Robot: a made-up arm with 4 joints. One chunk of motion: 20 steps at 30 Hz.
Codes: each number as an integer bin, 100 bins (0 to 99) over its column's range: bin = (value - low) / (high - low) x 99, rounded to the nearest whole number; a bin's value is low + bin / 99 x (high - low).
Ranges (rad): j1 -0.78..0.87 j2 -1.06..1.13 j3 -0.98..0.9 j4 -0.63..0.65
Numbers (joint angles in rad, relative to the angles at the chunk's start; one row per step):
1: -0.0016 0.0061 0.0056 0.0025
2: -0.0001 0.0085 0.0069 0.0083
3: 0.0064 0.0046 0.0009 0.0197
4: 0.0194 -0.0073 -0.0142 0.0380
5: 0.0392 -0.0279 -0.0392 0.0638
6: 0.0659 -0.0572 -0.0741 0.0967
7: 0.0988 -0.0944 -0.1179 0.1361
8: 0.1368 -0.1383 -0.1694 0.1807
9: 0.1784 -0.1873 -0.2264 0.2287
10: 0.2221 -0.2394 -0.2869 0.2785
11: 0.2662 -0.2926 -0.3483 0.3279
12: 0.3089 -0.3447 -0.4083 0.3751
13: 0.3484 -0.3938 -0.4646 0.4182
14: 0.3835 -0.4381 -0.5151 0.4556
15: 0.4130 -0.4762 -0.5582 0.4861
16: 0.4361 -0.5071 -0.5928 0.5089
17: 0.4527 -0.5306 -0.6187 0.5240
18: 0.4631 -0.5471 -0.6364 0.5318
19: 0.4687 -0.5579 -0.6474 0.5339
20: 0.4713 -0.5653 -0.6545 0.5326
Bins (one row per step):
1: 47 48 52 49
2: 47 48 52 49
3: 47 48 52 50
4: 48 48 51 52
5: 49 47 50 54
6: 51 45 48 56
7: 53 44 45 59
8: 55 42 43 63
9: 58 39 40 66
10: 60 37 36 70
11: 63 35 33 74
12: 65 32 30 78
13: 68 30 27 81
14: 70 28 24 84
15: 72 26 22 86
16: 73 25 20 88
17: 74 24 19 89
18: 75 23 18 90
19: 75 23 18 90
20: 75 22 17 90

